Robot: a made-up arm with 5 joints.
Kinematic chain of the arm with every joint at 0, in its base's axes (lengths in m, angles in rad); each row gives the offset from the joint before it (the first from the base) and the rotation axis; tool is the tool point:
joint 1: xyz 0 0 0.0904 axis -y
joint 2: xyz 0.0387 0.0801 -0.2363 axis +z
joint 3: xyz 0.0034 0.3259 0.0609 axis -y
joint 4: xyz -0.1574 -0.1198 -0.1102 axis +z
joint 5: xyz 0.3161 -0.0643 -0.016 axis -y
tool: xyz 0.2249 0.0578 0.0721
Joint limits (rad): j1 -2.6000..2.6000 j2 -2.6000..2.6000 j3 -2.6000..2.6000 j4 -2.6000..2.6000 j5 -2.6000..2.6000
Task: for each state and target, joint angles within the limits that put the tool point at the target. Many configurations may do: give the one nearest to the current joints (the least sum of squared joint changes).
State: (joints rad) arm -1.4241 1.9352 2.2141 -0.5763 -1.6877
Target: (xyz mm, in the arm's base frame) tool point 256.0 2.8 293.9
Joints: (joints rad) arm -1.6043 2.0523 2.3788 0.1386 -1.4166
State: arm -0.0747 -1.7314 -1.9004 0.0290 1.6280
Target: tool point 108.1 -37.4 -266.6
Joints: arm -0.3026 -1.8308 -1.8847 -0.0162 1.4841
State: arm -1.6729 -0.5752 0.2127 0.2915 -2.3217
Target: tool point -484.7 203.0 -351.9
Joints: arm -1.5387 -0.7646 0.2621 0.5506 -1.9520
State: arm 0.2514 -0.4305 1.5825 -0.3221 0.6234
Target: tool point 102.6 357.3 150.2
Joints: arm 0.0486 -0.6421 1.6639 0.1558 0.8920
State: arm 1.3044 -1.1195 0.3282 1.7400 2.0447
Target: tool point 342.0 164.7 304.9
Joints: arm 1.0400 -1.6128 0.2002 1.1516 2.2197
